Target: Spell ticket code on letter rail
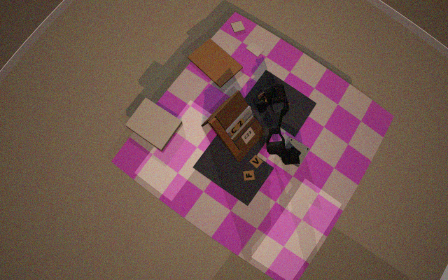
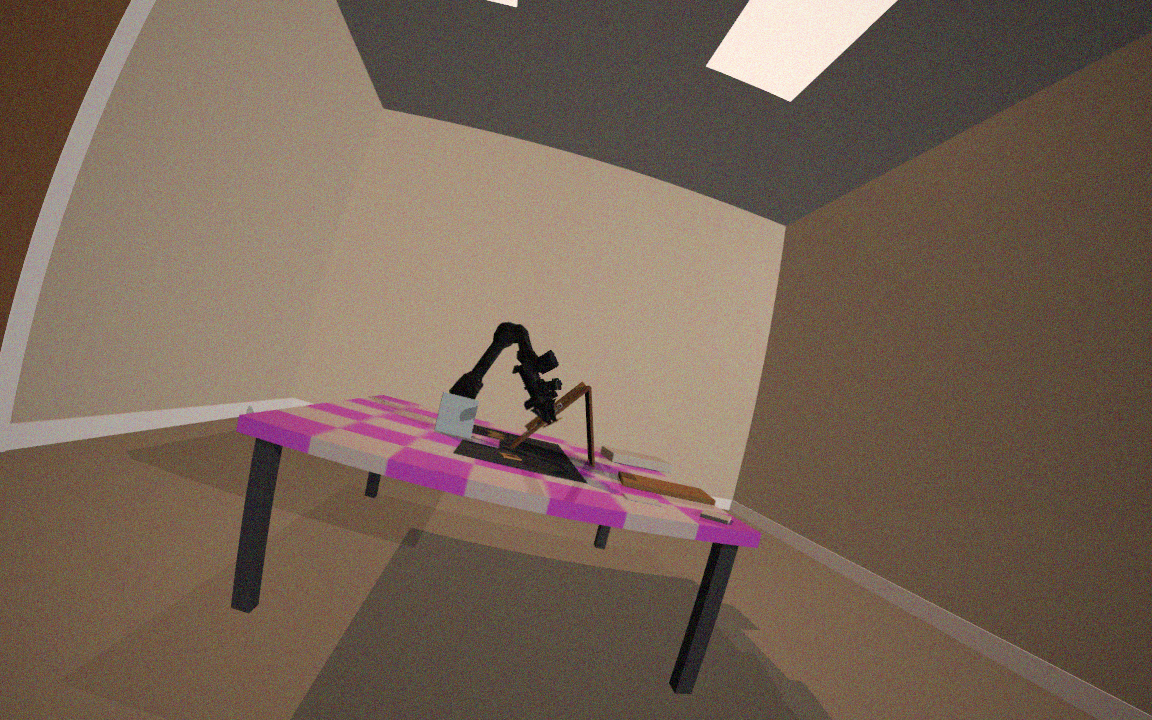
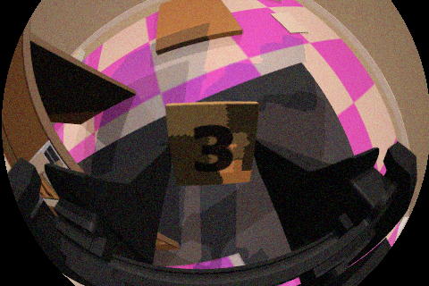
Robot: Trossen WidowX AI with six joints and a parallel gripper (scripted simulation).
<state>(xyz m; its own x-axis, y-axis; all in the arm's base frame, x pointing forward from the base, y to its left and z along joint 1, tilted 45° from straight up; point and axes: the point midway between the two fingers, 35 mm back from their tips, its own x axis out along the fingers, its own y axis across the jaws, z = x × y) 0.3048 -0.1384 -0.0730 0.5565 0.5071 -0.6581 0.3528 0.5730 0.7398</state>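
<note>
Now: gripper tip 21 cm to the right of the 2 tile, 3 cm below it and 2 cm short of it. Also, from my gripper tip: c tile: 26 cm to the left, 3 cm above, 2 cm ahead; white ticket: 21 cm to the left, 5 cm below, 5 cm behind; 3 tile: right at my gripper tip.
</note>
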